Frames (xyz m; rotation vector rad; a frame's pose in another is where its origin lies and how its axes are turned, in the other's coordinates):
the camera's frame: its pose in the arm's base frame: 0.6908 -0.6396 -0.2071 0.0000 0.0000 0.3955
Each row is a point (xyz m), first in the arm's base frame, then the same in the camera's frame.
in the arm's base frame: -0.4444 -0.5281 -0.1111
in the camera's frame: -1.0046 0.5403 0.0960
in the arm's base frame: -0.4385 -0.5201 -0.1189
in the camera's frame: -0.9961 0.5454 0.0882
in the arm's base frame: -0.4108 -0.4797 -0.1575
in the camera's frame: -0.9550 0.5720 0.0496
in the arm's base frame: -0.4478 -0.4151 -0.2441
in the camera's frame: -0.9642 0.6458 -0.0370
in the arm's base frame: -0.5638 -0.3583 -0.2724
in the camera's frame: -1.0494 0.7429 -0.0653
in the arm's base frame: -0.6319 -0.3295 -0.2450
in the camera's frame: -1.1011 0.7958 -0.0379
